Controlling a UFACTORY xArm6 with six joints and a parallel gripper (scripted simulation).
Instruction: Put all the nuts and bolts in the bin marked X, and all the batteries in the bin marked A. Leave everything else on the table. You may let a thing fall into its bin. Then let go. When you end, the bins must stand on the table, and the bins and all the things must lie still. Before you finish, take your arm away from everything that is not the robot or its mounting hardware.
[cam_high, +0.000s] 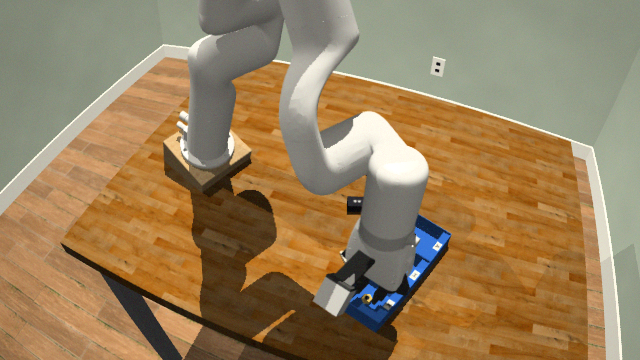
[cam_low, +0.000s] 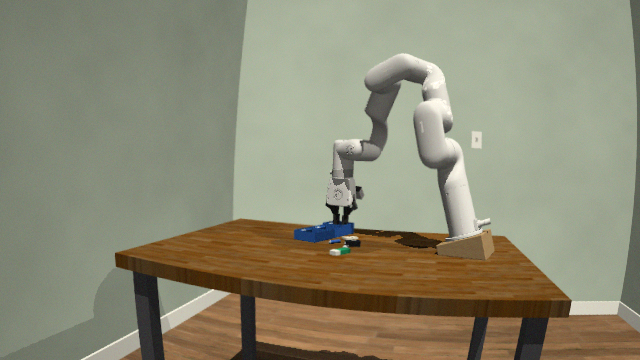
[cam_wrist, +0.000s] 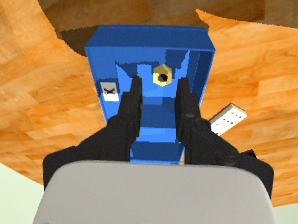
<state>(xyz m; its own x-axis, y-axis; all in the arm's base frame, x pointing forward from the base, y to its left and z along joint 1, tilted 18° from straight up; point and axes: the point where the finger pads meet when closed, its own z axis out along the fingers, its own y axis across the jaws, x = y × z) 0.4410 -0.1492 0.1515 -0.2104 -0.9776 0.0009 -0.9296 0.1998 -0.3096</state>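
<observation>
Right now the brass nut is 40 mm below my hand. Round my hand: blue bin 80 mm to the left, 30 mm below, 30 mm ahead; blue battery 180 mm to the left, 50 mm below, 40 mm behind; white domino 90 mm to the left, 70 mm behind, 50 mm below.
</observation>
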